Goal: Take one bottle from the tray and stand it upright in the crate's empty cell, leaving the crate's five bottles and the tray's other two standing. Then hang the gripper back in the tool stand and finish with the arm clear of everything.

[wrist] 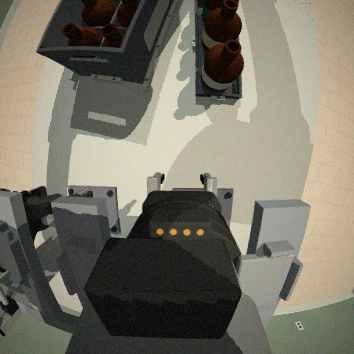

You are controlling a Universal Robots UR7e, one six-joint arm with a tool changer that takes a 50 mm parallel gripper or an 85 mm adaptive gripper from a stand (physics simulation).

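Places are measured from the arm's base along level axes (x ahead, y left, z up), in millimetres.
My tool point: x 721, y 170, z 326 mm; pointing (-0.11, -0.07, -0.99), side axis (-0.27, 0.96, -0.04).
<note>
Behind a point stands the place of what it marks.
My gripper (pixel 182 178) is at the tool stand (pixel 281 220) {x 681, y 215, z 288 mm}, between its uprights. Its two fingers point toward the table, stand wide apart and hold nothing. The dark wrist body covers much of the gripper and stand. The grey crate (pixel 102 66) {x 554, y -33, z 35 mm} is at the upper left, cut off by the view's edge, with several brown bottles (pixel 82 37) {x 507, y -80, z 73 mm} (pixel 112 35) {x 516, y 2, z 102 mm} upright in its cells; its empty cell does not show. The narrow dark tray (pixel 200 92) {x 549, y 166, z -28 mm} is at the top, right of the crate. Brown bottles (pixel 220 70) {x 524, y 186, z 60 mm} (pixel 222 27) {x 432, y 171, z 61 mm} stand in it in a row, the farthest partly cut off.
Parts of another tool (pixel 37 207) {x 760, y 26, z 222 mm} hang in the stand at the left edge, close beside the wrist. The stand's left upright (pixel 82 217) {x 707, y 118, z 288 mm} is beside my gripper. The pale table (pixel 112 162) {x 752, y 9, z -54 mm} extends from the stand to the crate and tray, with shadows across it.
</note>
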